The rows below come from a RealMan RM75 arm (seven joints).
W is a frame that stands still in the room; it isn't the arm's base.
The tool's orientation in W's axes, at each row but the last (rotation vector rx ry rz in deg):
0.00, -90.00, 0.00
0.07, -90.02, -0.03
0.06, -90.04, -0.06
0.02, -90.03, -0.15
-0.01, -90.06, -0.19
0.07, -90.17, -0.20
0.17, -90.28, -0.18
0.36, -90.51, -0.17
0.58, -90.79, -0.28
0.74, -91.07, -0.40
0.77, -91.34, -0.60
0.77, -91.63, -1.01
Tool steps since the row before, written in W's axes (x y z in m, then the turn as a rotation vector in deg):
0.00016, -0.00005, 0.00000, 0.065, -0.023, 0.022
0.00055, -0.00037, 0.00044, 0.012, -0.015, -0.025
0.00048, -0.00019, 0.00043, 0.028, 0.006, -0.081
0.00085, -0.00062, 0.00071, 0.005, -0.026, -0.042
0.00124, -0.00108, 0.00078, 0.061, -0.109, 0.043
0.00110, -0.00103, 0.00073, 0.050, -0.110, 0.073
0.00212, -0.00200, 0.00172, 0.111, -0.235, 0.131
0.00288, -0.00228, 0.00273, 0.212, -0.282, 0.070
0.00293, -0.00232, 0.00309, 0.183, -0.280, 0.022
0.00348, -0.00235, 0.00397, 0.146, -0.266, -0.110
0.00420, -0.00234, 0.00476, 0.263, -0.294, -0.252
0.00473, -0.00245, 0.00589, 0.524, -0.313, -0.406
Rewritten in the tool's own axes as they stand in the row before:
0.00000, -0.00005, -0.00016, 0.022, -0.023, -0.065
0.00044, -0.00037, -0.00055, -0.025, -0.015, -0.012
0.00043, -0.00019, -0.00048, -0.081, 0.006, -0.028
0.00071, -0.00062, -0.00085, -0.042, -0.026, -0.005
0.00078, -0.00108, -0.00124, 0.043, -0.109, -0.061
0.00073, -0.00103, -0.00110, 0.073, -0.110, -0.050
0.00172, -0.00199, -0.00213, 0.131, -0.234, -0.112
0.00272, -0.00227, -0.00290, 0.070, -0.282, -0.212
0.00307, -0.00230, -0.00296, 0.022, -0.280, -0.182
0.00393, -0.00231, -0.00355, -0.109, -0.268, -0.143
0.00470, -0.00228, -0.00431, -0.254, -0.298, -0.257
0.00580, -0.00232, -0.00490, -0.415, -0.320, -0.513

